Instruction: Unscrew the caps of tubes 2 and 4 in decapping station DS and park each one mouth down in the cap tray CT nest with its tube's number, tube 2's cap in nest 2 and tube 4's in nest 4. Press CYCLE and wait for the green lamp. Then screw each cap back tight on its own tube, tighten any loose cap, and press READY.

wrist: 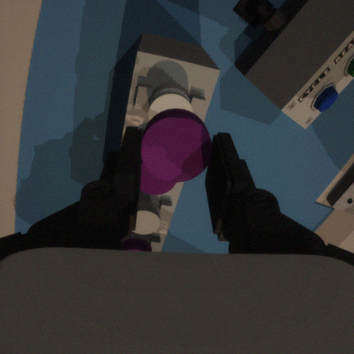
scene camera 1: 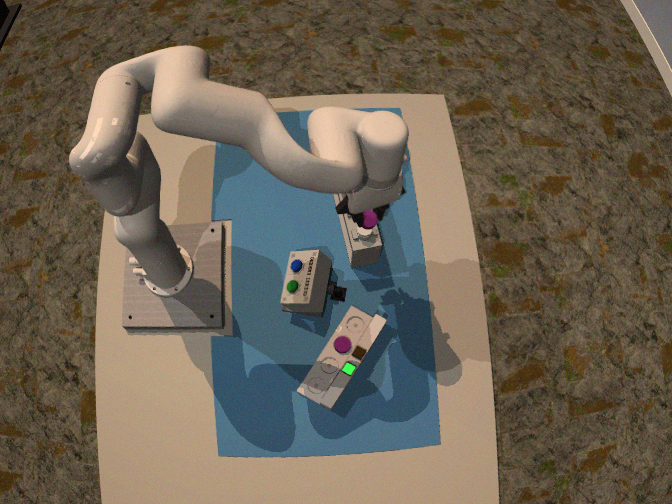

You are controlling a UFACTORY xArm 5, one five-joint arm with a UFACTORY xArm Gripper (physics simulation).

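Observation:
My gripper (scene camera 1: 369, 215) (wrist: 175, 155) is shut on a purple cap (scene camera 1: 369, 219) (wrist: 182, 142), held above decapping station DS (scene camera 1: 365, 256) (wrist: 201, 76), close to an open white-mouthed tube (scene camera 1: 365, 232) (wrist: 170, 104) at its end. The cap overlaps this tube in view; contact cannot be told. Behind it in the wrist view are a capped tube (wrist: 156, 186), another open tube (wrist: 148, 222) and a second capped tube (wrist: 136, 245). Cap tray CT (scene camera 1: 379, 324) holds a purple cap (scene camera 1: 342, 344). Its green lamp (scene camera 1: 348, 368) is lit. Tube numbers are not readable.
The control box (scene camera 1: 313, 295) (wrist: 280, 60) stands between the arm base and the station, with a blue CYCLE button (scene camera 1: 296, 265) (wrist: 326, 98) and a green READY button (scene camera 1: 292, 286). A black part (scene camera 1: 337, 292) (wrist: 260, 12) sticks out of its side. A blue mat (scene camera 1: 260, 217) lies below.

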